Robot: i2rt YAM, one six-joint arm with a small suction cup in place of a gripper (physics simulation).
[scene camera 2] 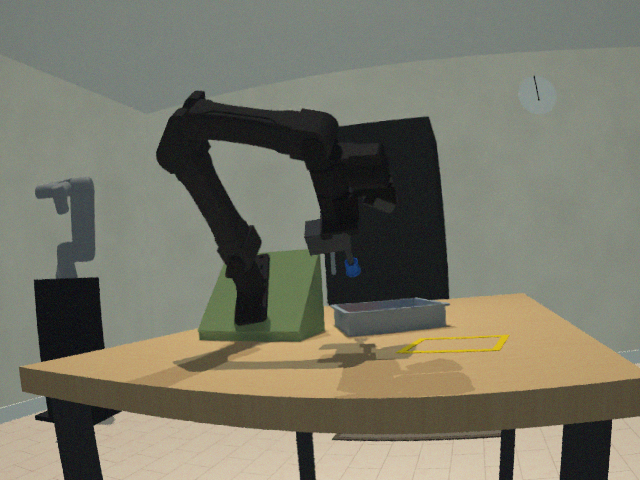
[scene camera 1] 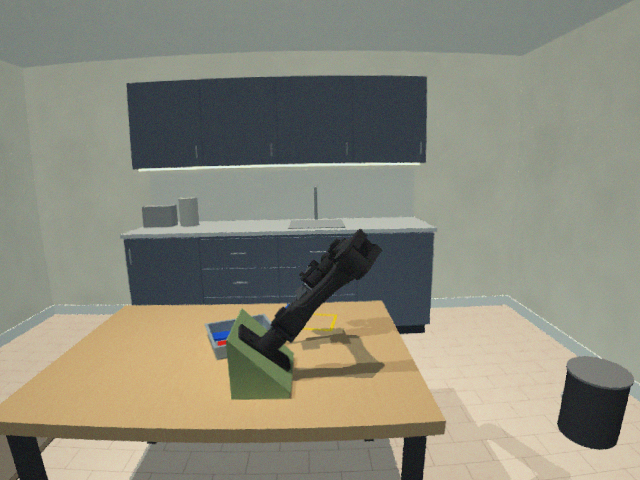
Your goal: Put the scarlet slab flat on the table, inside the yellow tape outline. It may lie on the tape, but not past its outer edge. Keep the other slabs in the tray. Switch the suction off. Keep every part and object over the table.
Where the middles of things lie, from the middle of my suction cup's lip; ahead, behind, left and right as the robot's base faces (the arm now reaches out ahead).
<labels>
I see the grey tray (scene camera 2: 368, 318) 6 cm ahead of my suction cup, 17 cm to the left of it and 11 cm below it.
</labels>
